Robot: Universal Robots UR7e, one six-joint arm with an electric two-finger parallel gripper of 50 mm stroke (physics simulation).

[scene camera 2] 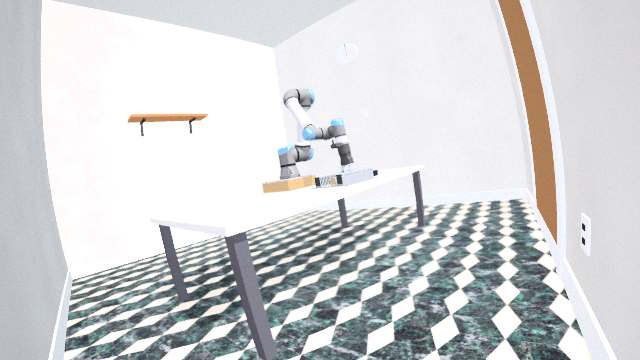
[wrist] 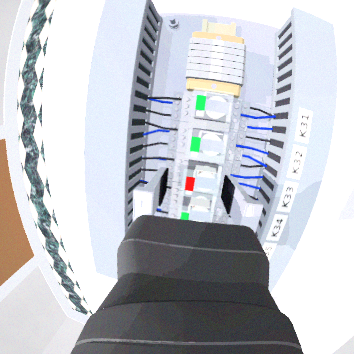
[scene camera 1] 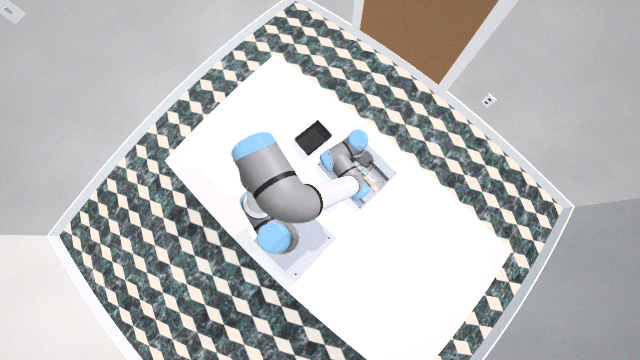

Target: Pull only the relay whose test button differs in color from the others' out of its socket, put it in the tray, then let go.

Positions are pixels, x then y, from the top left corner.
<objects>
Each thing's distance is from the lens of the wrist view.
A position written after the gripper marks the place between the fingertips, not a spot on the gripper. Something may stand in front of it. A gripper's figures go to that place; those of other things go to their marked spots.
gripper (wrist: pixel 194 182): 0.17 m
grey panel (wrist: pixel 170 68): 0.21 m
label (wrist: pixel 304 117): 0.15 m
The marked spots on the label and the grey panel are 0.14 m apart.
</objects>
